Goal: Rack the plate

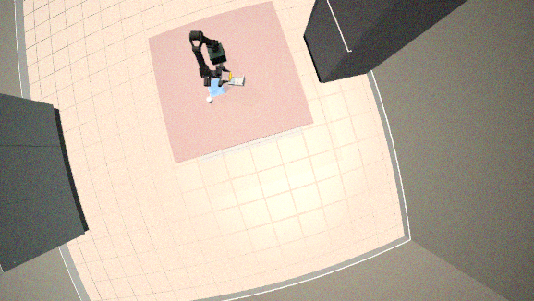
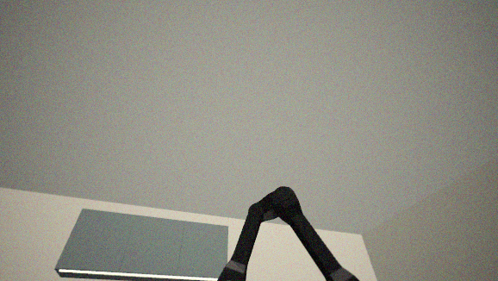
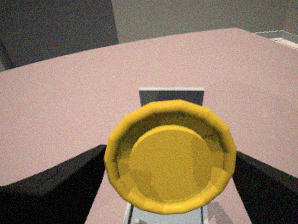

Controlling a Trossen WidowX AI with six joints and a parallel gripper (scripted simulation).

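The dish rack is 7 cm below my gripper tip and 3 cm to the left of it. Also, from my gripper tip: plate: 1 cm to the right; then small white cup: 21 cm to the right, 16 cm ahead, 7 cm below.
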